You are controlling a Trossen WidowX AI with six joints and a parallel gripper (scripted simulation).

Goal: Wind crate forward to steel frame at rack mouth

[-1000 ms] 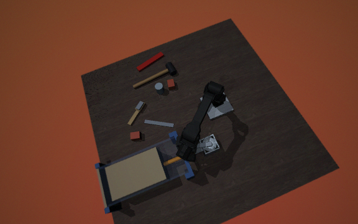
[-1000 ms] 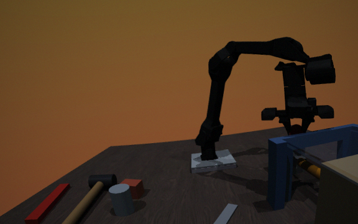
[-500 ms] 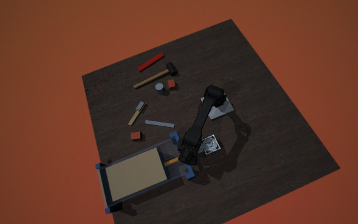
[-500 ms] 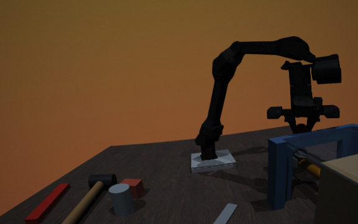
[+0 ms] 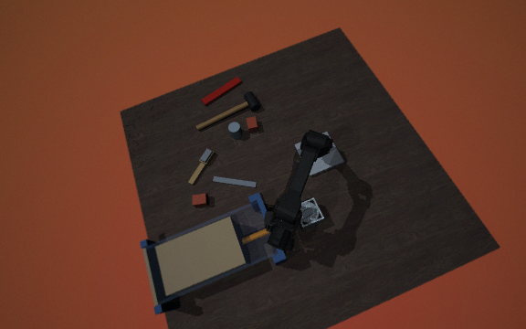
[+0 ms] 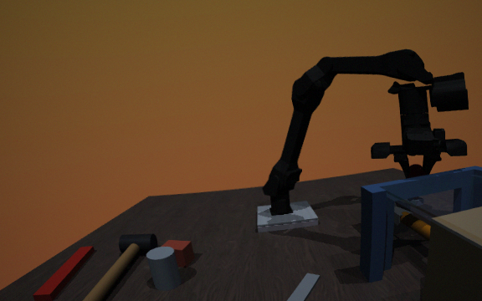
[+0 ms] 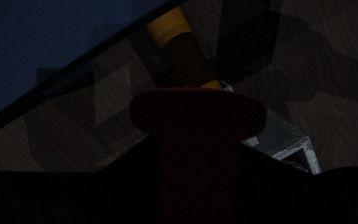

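Right now the blue steel frame is 60 mm ahead of my gripper tip, 20 mm to the right of it and 10 mm below it. Also, from my gripper tip: red knob (20 mm above); then winch (120 mm behind, 20 mm to the right, 90 mm below); then winch handle (40 mm behind, 10 mm to the right, 10 mm below).
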